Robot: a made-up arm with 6 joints.
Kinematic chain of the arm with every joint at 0, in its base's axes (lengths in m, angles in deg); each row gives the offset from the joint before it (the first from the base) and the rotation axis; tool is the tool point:
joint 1: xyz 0 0 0.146 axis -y
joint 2: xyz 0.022 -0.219 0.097 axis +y
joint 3: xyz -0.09 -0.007 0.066 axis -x
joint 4: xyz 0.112 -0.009 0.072 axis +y
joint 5: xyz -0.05 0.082 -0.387 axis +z
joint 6: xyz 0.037 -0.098 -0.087 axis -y
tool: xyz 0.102 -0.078 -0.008
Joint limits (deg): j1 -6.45..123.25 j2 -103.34..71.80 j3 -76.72..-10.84 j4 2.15..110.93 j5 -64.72..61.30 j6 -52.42..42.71
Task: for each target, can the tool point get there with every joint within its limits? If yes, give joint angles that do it. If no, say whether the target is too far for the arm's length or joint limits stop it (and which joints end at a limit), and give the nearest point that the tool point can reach.
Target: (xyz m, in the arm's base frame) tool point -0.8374 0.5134 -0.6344
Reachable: no: too far | nearest point -0.4133 0.0504 -0.2095 | short by 0.758 m
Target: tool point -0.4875 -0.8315 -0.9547
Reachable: no: too far | nearest point -0.2988 -0.5142 -0.4447 | short by 0.630 m
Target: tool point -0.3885 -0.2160 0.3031
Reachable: yes | joints 15.38 57.64 -34.42 41.23 -39.53 12.09
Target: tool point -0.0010 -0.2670 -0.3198
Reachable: yes | joints 96.60 7.82 -37.33 68.29 -24.51 -28.52
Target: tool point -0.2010 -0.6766 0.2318
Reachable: no: joint limits stop it (at a limit: joint 1, joint 3, joint 4, joint 5, joint 6) | nearest point -0.2751 -0.6083 0.2292 | short by 0.101 m
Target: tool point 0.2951 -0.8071 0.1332
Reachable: no: joint limits stop it (at a limit: joint 3, joint 4, joint 5, joint 6) | nearest point 0.3478 -0.6645 0.1309 | short by 0.152 m
